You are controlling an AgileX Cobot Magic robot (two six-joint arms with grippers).
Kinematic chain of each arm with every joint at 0, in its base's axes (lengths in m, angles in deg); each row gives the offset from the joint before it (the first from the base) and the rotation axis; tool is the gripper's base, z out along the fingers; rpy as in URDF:
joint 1: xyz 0 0 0.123 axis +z
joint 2: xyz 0 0 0 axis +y
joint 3: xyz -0.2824 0 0.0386 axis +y
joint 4: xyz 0.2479 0 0.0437 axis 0.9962 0 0.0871
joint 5: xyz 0 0 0 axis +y
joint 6: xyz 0.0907 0 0.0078 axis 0.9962 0 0.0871
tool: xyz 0 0 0 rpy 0 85 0
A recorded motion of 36 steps. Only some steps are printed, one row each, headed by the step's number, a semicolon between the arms.
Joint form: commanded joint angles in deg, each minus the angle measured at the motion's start. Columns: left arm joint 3, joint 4, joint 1, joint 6, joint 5, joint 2; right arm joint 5, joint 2, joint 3, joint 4, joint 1, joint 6.
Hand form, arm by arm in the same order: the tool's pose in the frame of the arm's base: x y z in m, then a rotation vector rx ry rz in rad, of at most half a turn. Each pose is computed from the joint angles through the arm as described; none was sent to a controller.
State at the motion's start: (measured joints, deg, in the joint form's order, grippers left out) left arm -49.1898 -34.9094 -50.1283 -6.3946 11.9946 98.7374; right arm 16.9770 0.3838 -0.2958 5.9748 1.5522 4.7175
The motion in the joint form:
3: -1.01 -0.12 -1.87 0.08 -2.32 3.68; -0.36 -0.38 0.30 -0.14 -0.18 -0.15
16: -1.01 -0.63 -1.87 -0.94 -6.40 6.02; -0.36 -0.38 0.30 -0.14 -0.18 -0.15
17: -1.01 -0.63 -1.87 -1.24 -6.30 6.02; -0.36 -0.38 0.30 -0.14 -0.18 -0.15
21: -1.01 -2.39 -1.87 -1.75 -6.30 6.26; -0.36 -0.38 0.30 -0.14 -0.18 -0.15
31: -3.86 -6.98 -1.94 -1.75 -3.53 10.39; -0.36 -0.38 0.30 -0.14 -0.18 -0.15
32: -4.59 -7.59 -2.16 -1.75 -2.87 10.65; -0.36 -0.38 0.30 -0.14 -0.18 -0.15
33: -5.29 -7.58 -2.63 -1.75 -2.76 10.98; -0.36 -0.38 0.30 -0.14 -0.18 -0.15
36: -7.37 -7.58 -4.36 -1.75 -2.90 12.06; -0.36 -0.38 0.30 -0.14 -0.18 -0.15
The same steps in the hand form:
3: 0.2002 -0.2706 0.1469 0.3009 2.6877 -0.7051; 0.0546 0.0040 0.1869 0.1150 1.7716 0.1713
16: 0.2063 -0.2726 0.1359 0.2402 2.6639 -0.6885; 0.0546 0.0040 0.1869 0.1150 1.7716 0.1713
17: 0.2062 -0.2725 0.1359 0.2339 2.6671 -0.6899; 0.0546 0.0040 0.1869 0.1150 1.7716 0.1713
21: 0.2061 -0.2728 0.1345 0.1828 2.6816 -0.7025; 0.0546 0.0040 0.1869 0.1150 1.7716 0.1713
31: 0.2095 -0.2835 0.1195 0.0966 2.7680 -0.7144; 0.0546 0.0040 0.1869 0.1150 1.7716 0.1713
32: 0.2093 -0.2868 0.1204 0.0923 2.7748 -0.7274; 0.0546 0.0040 0.1869 0.1150 1.7716 0.1713
33: 0.2087 -0.2910 0.1211 0.1049 2.7722 -0.7354; 0.0546 0.0040 0.1869 0.1150 1.7716 0.1713
36: 0.2053 -0.3046 0.1226 0.1468 2.7585 -0.7597; 0.0546 0.0040 0.1869 0.1150 1.7716 0.1713

